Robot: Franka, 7 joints.
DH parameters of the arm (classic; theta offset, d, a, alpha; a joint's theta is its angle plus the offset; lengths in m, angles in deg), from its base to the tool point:
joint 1: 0 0.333 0 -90
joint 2: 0 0 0 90
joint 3: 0 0.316 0.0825 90
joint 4: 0 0 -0.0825 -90
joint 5: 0 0.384 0 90
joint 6: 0 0 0.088 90
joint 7: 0 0.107 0 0
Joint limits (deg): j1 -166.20..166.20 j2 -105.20..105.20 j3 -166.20..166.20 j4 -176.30..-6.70 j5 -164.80..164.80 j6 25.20..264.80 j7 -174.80..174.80
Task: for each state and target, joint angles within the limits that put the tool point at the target. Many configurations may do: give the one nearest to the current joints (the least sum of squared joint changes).
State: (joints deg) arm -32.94 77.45 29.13 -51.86 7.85 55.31 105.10
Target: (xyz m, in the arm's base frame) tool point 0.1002 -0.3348 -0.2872
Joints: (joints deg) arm -65.13 105.20 -5.63 -63.28 0.11 85.43 105.10
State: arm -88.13 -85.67 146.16 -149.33 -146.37 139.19 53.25
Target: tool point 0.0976 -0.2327 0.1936
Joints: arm -95.51 -99.54 144.59 -174.27 -146.57 143.28 53.25
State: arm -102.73 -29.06 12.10 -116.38 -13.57 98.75 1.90
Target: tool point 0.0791 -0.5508 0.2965
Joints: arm -95.68 16.31 15.86 -114.93 -13.50 110.14 1.90
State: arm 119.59 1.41 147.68 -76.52 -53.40 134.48 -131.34
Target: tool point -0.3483 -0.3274 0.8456
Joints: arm 104.41 26.01 138.84 -91.63 -52.13 124.07 -131.34
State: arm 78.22 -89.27 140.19 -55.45 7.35 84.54 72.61
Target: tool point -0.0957 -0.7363 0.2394
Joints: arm 100.26 -67.88 144.88 -43.18 8.96 79.82 72.61
